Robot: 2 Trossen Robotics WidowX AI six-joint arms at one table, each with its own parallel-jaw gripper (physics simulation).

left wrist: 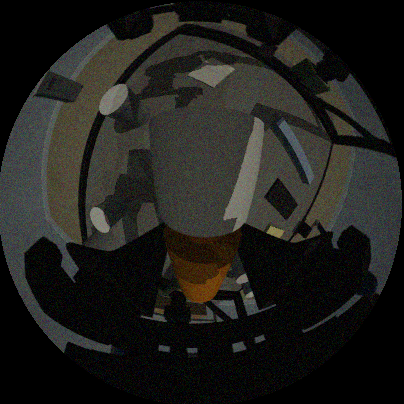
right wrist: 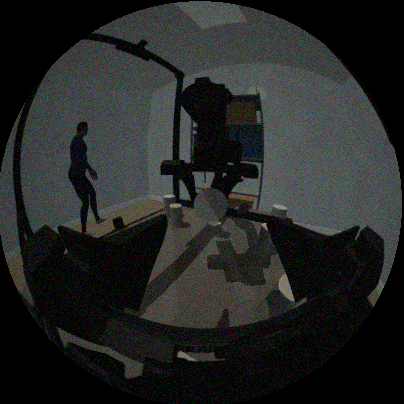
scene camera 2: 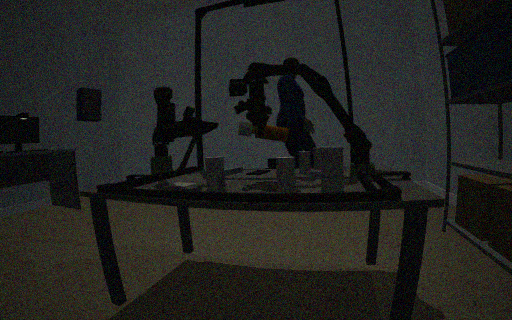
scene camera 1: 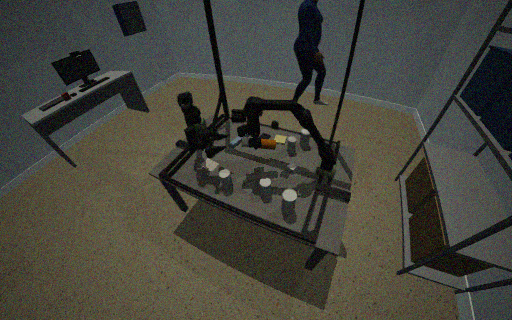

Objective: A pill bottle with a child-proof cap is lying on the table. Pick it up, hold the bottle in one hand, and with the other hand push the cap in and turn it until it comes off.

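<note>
The orange pill bottle [scene camera 1: 269,144] [scene camera 2: 276,133] [left wrist: 201,287] is held sideways above the table. Its wide whitish cap [scene camera 2: 245,128] [left wrist: 200,172] [right wrist: 210,205] sits on the bottle's end; in the left wrist view it meets the orange body. My left gripper [scene camera 1: 256,143] [scene camera 2: 260,131] [left wrist: 200,225] is shut on the bottle close to the cap. My right gripper [scene camera 1: 223,142] [scene camera 2: 216,125] [right wrist: 219,220] is open and empty, to the left of the cap in both scene views, with its fingers pointing towards it. The right wrist view shows the cap's round end face, apart from the fingers; the bottle body is hidden behind it.
Several white-topped cylinders [scene camera 1: 289,207] [scene camera 2: 328,170] [left wrist: 115,100] stand on the table [scene camera 1: 240,200]. A white note [scene camera 1: 212,164] [left wrist: 212,74], a yellow note [scene camera 1: 281,139] [left wrist: 275,231] and a bluish item [scene camera 1: 236,142] [left wrist: 296,150] lie there. Dark posts [scene camera 1: 345,75] rise at the table's far side.
</note>
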